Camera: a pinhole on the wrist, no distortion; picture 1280 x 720 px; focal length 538.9 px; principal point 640.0 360.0 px. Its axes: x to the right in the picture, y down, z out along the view. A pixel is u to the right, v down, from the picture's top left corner.
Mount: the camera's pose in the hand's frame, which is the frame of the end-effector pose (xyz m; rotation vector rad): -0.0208 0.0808 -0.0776 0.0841 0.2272 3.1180
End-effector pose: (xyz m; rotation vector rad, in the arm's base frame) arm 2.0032 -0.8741 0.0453 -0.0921 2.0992 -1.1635
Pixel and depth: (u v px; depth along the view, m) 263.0 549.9 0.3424
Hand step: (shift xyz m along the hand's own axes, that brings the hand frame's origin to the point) 0.2358 0.0066 0.2656
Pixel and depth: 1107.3 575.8 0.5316
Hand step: -0.4542 -0.0447 0.5028
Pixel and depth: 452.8 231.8 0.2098
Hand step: 0.0639 0.1592 0.1186
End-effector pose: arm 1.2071 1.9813 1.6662 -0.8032 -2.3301 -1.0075
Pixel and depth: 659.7 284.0 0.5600
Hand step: -0.0098 0.2402 0.4653
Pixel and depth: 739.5 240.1 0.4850
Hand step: -0.0826 0.2592 0.3906
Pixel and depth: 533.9 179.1 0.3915
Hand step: 0.0789 0.2660 0.2861
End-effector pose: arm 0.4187 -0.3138 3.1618 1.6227 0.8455 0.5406
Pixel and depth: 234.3 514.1 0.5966
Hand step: 0.4585 -0.0099 0.5130
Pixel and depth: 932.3 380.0 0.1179
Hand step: -0.0783 0.0947 0.0429
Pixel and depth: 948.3 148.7 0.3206
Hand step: -0.1851 0.2548 0.2305
